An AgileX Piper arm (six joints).
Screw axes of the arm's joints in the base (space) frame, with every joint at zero. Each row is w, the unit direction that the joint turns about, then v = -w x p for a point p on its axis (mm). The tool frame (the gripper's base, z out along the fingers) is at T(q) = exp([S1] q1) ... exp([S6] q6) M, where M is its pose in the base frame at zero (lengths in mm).
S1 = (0, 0, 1, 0, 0, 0)
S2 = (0, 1, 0, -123, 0, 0)
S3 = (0, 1, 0, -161.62, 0, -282.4)
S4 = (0.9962, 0, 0.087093, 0, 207.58, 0)
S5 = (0, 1, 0, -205.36, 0, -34.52)
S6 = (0.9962, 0, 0.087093, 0, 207.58, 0)
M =
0.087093 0 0.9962 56.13
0 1 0 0
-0.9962 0 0.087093 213.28
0 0 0 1
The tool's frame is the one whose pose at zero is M.
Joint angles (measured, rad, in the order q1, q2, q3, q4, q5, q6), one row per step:
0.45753 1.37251 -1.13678 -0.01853 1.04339 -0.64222
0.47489 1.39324 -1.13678 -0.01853 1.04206 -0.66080
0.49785 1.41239 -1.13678 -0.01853 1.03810 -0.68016
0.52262 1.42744 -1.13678 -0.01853 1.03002 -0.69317
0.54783 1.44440 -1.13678 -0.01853 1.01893 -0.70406
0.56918 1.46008 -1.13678 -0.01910 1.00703 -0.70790
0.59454 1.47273 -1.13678 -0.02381 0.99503 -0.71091
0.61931 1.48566 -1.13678 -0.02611 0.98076 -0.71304
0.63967 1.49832 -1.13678 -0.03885 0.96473 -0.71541
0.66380 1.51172 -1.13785 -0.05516 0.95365 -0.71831
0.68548 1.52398 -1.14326 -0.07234 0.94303 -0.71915
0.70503 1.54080 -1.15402 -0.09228 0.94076 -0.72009
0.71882 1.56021 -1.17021 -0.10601 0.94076 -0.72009
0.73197 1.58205 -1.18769 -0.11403 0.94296 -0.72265
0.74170 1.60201 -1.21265 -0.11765 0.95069 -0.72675
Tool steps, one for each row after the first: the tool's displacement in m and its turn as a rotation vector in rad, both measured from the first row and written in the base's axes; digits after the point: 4 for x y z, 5 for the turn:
0.0014 0.0059 -0.0055 -0.01484 0.01458 0.03471
0.0018 0.0132 -0.0106 -0.02809 0.02509 0.07589
0.0013 0.0208 -0.0145 -0.03568 0.02901 0.11304
0.0010 0.0289 -0.0190 -0.04213 0.03212 0.14870
0.0009 0.0359 -0.0231 -0.04588 0.03418 0.17402
-0.0003 0.0434 -0.0263 -0.05157 0.03153 0.20346
-0.0016 0.0510 -0.0297 -0.05388 0.02833 0.23107
-0.0019 0.0571 -0.0329 -0.06393 0.01839 0.25714
-0.0029 0.0638 -0.0362 -0.07926 0.01032 0.28862
-0.0034 0.0701 -0.0380 -0.09190 -0.00239 0.31607
-0.0030 0.0763 -0.0399 -0.11060 -0.01021 0.34211
-0.0012 0.0822 -0.0413 -0.12353 -0.01521 0.35972
0.0006 0.0885 -0.0434 -0.13433 -0.01495 0.37752
0.0029 0.0944 -0.0431 -0.14020 -0.01588 0.39133

